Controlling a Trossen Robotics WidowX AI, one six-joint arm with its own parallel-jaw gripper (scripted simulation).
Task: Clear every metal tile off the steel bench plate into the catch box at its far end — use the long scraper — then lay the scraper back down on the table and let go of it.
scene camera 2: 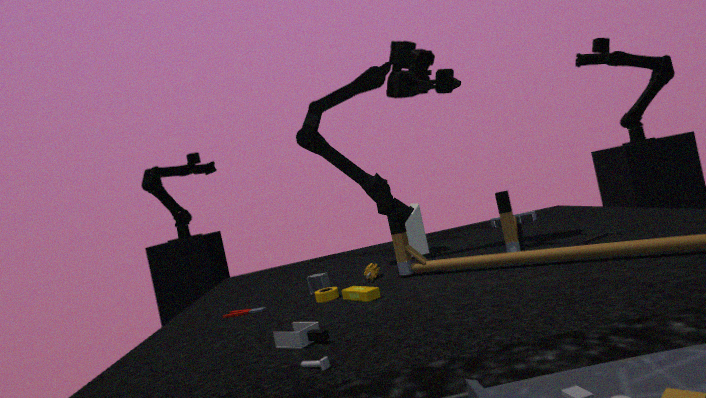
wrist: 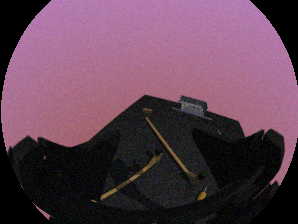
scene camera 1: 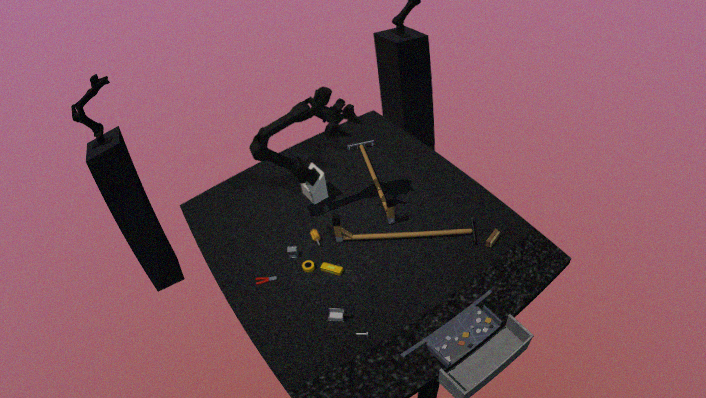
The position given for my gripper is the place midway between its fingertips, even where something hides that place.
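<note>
Long scraper [scene camera 1: 338, 230] visible. My gripper [scene camera 2: 447, 84] open, holding nothing; visible too in scene camera 1 [scene camera 1: 357, 129] and in the wrist view [wrist: 157, 132].
</note>
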